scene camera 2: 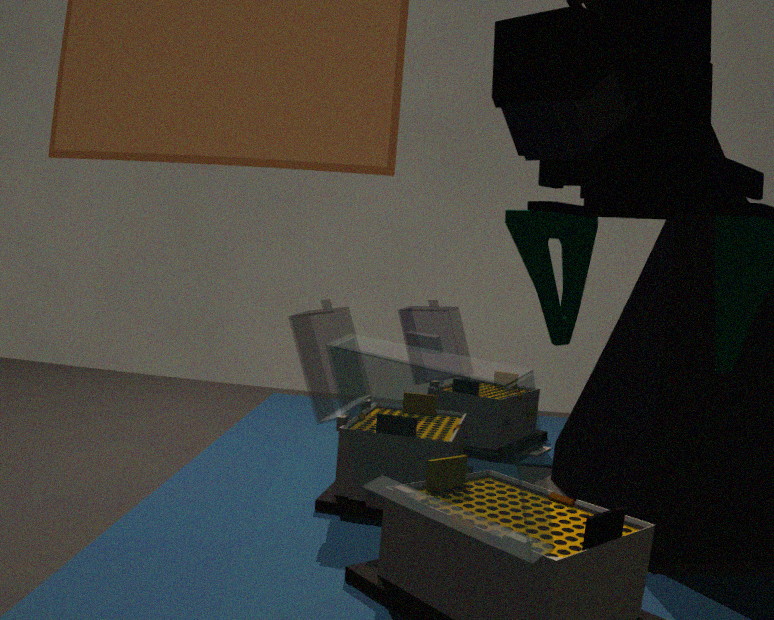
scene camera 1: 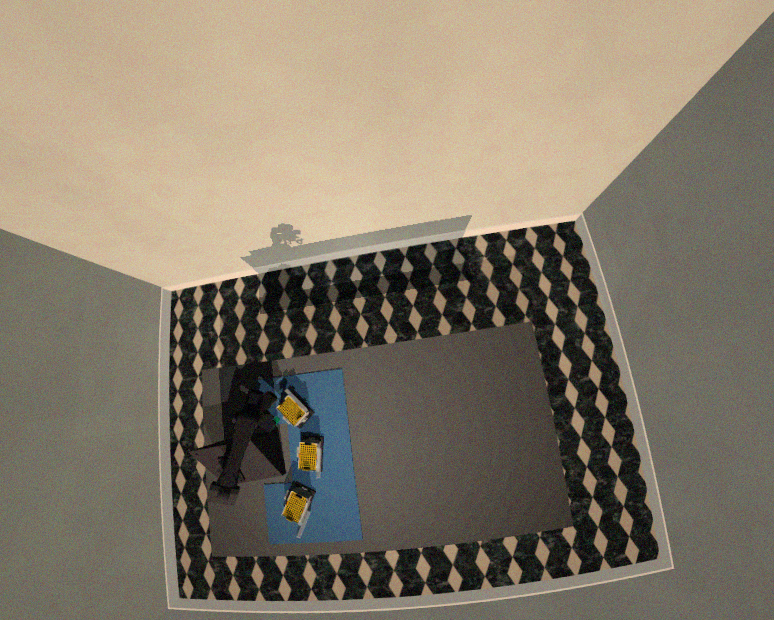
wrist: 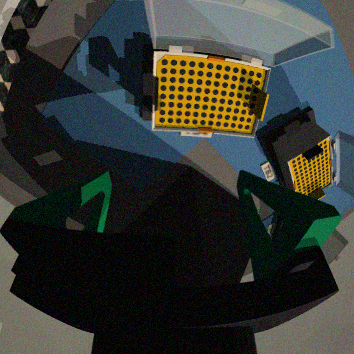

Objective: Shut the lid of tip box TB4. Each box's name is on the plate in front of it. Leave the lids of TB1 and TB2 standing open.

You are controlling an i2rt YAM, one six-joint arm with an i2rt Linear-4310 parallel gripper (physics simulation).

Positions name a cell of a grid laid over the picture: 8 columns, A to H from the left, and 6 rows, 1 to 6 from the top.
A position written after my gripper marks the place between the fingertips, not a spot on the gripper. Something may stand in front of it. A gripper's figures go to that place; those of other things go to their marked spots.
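Clear lid (scene camera 2: E4), 87 cm from the lens. Clear lid (scene camera 2: D4), 53 cm from the lens. My gripper (scene camera 2: G4), 38 cm from the lens. Clear lid (scene camera 2: E5), 30 cm from the lens.
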